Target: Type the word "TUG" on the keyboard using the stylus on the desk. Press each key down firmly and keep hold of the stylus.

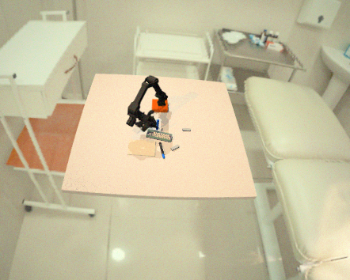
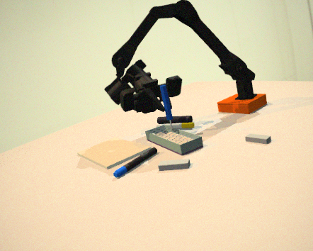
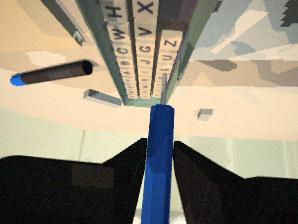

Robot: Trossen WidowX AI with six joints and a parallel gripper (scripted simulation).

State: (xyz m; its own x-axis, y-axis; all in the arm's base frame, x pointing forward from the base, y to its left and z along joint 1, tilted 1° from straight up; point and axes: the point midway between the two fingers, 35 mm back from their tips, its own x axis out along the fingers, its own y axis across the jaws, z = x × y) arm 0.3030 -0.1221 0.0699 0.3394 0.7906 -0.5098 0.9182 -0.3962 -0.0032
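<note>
The yellow-tipped marker is 9 cm behind my gripper tip, 8 cm below it and 4 cm to the right of it. Also, from my gripper tip: cream notepad 13 cm to the right, 11 cm ahead, 8 cm below; blue stylus 1 cm below.
</note>
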